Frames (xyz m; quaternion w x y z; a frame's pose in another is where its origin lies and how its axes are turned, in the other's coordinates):
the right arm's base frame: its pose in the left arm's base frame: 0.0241 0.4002 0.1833 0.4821 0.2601 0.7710 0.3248
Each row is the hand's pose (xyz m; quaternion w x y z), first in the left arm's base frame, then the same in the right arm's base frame.
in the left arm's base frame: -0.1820 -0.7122 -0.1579 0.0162 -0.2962 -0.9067 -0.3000
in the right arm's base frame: -0.5161 -1.0018 -0.3556 0.8657 0.2102 0.4314 0.1424
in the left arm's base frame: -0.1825 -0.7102 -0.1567 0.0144 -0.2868 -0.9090 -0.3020
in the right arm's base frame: -0.5152 -0.9996 -0.3559 0.8666 0.2044 0.4347 0.1350
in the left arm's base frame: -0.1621 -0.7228 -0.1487 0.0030 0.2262 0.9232 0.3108
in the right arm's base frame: -0.5369 -1.0000 -0.3431 0.8730 0.1685 0.4501 0.0831
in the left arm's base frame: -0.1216 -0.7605 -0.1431 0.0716 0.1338 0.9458 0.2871
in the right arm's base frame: -0.5833 -1.0169 -0.3174 0.8918 0.1317 0.4320 -0.0277
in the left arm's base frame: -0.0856 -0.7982 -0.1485 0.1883 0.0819 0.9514 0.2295
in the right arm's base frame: -0.6215 -1.0424 -0.2922 0.9202 0.1226 0.3466 -0.1348
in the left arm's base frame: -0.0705 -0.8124 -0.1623 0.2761 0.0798 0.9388 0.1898
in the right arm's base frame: -0.6297 -1.0608 -0.2775 0.9393 0.1252 0.2632 -0.1808
